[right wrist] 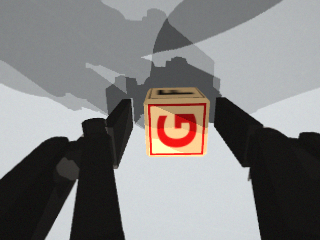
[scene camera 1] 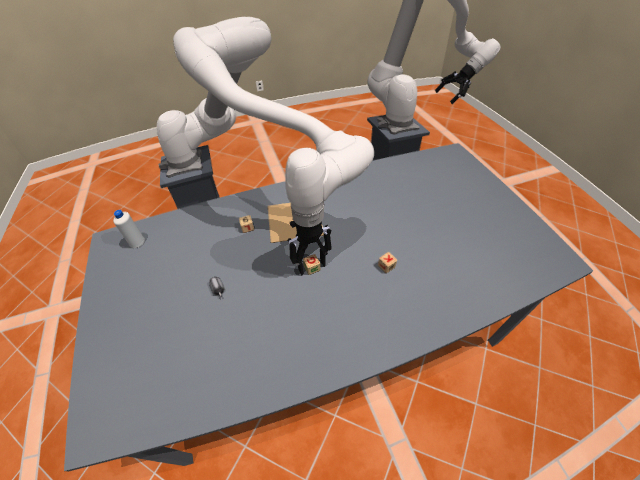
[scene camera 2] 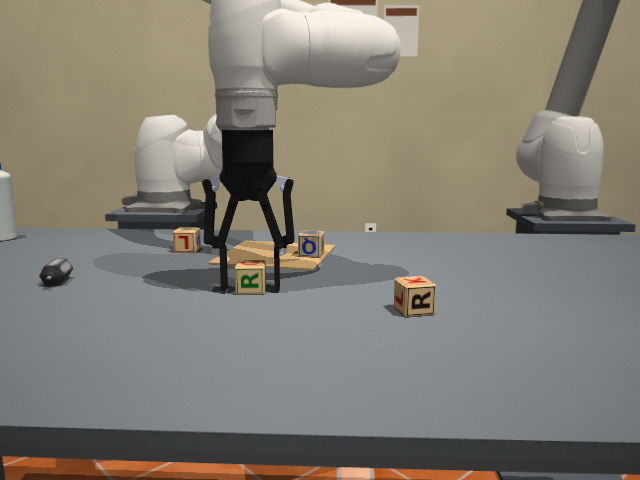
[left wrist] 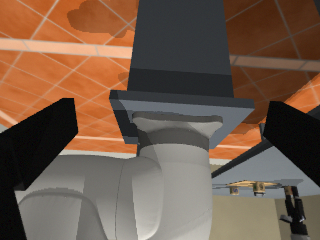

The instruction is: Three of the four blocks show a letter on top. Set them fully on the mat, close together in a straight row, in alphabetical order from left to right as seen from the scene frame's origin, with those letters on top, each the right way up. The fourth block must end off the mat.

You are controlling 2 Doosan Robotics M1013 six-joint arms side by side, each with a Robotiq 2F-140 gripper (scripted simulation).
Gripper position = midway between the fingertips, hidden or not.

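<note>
From scene camera 2 I can see my right gripper [scene camera 2: 250, 288], a g block [scene camera 2: 250, 275], a mat [scene camera 2: 248, 250] and a k block [scene camera 2: 413, 296]. Scene camera 1's got the mat too [scene camera 1: 280, 215], along with my right gripper [scene camera 1: 312, 267]. In the right wrist view you'd find that same right gripper [right wrist: 173, 112] and the g block [right wrist: 176, 119], but the mat is out of frame in the right wrist view, and the k block is out of frame in the right wrist view as well. And my left gripper [left wrist: 171, 117] is there in the left wrist view.
</note>
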